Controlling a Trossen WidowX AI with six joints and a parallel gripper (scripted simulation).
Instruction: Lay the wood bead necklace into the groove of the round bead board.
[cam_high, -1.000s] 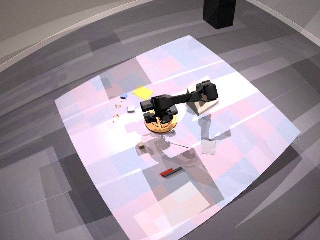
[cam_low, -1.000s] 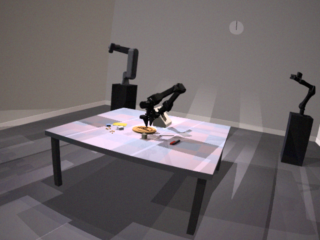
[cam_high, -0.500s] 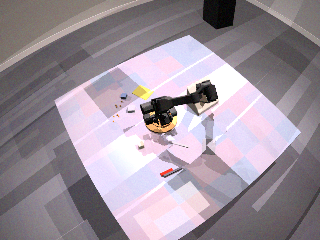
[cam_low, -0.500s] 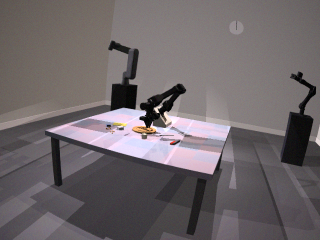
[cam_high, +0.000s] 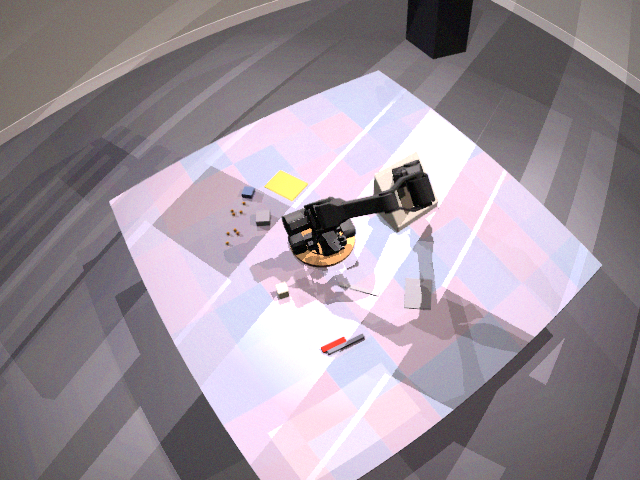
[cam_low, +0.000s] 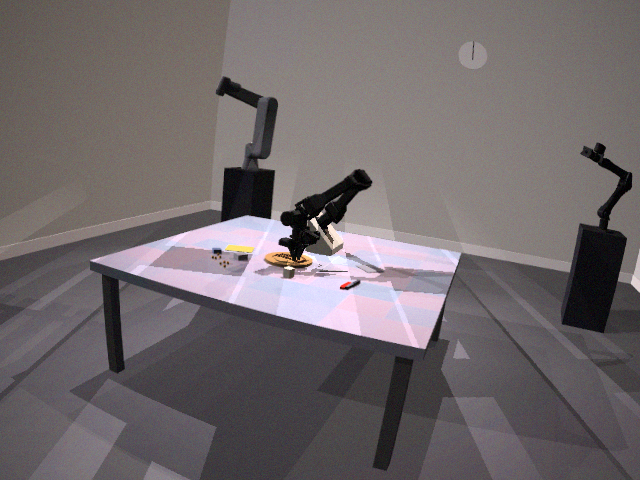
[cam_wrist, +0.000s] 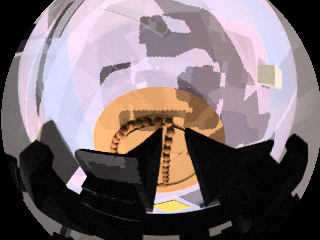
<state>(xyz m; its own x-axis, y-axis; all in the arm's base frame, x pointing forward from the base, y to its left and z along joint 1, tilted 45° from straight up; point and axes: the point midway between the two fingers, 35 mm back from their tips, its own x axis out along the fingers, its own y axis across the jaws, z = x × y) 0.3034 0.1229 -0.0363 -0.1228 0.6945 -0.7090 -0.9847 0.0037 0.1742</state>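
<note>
Right now the round bead board is 50 mm to the right of my gripper tip, 20 mm behind it and 10 mm below it. Also, from my gripper tip: cream cube (160 mm ahead, 60 mm to the left); then white block (210 mm to the right, 100 mm ahead, 10 mm below); then thin rod (160 mm to the left, 30 mm behind, 20 mm below).
</note>
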